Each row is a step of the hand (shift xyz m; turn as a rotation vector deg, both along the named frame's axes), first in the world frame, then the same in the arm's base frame.
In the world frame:
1: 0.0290 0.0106 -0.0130 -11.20 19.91 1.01
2: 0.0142 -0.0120 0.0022 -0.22 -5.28 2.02
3: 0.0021 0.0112 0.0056 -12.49 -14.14 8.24
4: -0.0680 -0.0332 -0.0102 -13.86 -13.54 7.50
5: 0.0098 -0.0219 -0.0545 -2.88 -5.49 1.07
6: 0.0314 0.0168 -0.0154 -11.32 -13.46 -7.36
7: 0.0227 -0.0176 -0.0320 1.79 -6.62 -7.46
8: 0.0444 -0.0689 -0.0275 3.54 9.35 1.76
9: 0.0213 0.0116 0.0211 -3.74 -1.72 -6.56
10: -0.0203 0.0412 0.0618 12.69 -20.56 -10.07
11: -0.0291 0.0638 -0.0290 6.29 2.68 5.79
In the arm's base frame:
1: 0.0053 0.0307 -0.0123 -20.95 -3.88 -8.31
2: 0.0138 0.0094 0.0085 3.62 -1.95 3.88
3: -0.0113 0.0058 0.0010 4.85 -16.40 11.46
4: 0.0116 -0.0753 -0.0049 4.22 -17.50 10.38
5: 0.0443 0.0012 -0.0398 3.37 -4.54 2.76
6: 0.0017 0.0350 -0.0166 11.06 -15.26 -2.87
7: 0.0353 0.0151 -0.0194 9.30 -0.62 -3.97
8: 0.0841 0.0184 0.0076 -7.64 6.49 -1.61
9: -0.0120 0.0242 0.0174 3.02 -4.18 -5.78
10: -0.0671 -0.0046 0.0376 25.70 4.95 0.50
11: -0.0517 -0.0064 -0.0551 -2.73 6.90 5.02

